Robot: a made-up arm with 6 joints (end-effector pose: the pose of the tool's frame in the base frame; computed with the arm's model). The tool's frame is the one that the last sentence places.
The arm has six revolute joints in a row. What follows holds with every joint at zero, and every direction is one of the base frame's. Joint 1 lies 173.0 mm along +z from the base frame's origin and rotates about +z. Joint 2 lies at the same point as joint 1 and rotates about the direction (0.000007, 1, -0.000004). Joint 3 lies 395.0 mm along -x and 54.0 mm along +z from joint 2 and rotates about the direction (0.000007, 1, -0.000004). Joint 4 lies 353.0 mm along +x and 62.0 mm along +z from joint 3 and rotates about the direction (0.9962, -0.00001, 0.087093). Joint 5 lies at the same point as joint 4 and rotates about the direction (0.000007, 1, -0.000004). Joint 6 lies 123.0 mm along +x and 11.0 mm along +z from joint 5 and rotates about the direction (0.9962, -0.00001, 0.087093). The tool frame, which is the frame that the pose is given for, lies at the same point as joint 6; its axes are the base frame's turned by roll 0.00, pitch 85.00 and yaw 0.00 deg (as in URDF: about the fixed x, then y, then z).
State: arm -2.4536 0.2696 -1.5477 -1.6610 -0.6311 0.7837
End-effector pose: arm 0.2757 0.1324 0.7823 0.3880 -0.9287 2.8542
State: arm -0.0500 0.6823 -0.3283 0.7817 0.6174 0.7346
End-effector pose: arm 0.1663 0.0420 0.3244 1.5037 2.0282 1.1212
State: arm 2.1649 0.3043 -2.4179 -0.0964 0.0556 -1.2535
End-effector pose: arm 0.3719 -0.5494 0.7166 0.5794 0.1147 0.7936
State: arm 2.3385 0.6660 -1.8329 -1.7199 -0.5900 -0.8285
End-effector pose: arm 0.0578 -0.1580 0.9027 0.1901 -0.6757 -0.1086
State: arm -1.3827 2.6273 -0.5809 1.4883 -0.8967 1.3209
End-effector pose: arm -0.0493 -0.2559 -0.0961 2.3065 -1.0631 -1.1675
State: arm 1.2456 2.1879 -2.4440 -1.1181 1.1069 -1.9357
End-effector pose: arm 0.3071 0.6002 0.5865 -2.2576 -0.1375 -1.7704
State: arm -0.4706 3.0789 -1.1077 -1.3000 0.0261 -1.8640
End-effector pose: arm 0.2468 -0.1288 -0.3226 -2.9743 0.6717 0.4870
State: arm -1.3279 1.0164 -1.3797 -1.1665 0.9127 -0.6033
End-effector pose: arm -0.0315 -0.2456 0.7191 -0.5538 -1.9111 1.8806
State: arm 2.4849 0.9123 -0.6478 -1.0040 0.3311 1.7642
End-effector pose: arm -0.1926 0.1910 0.4443 -1.6761 1.7882 1.7073
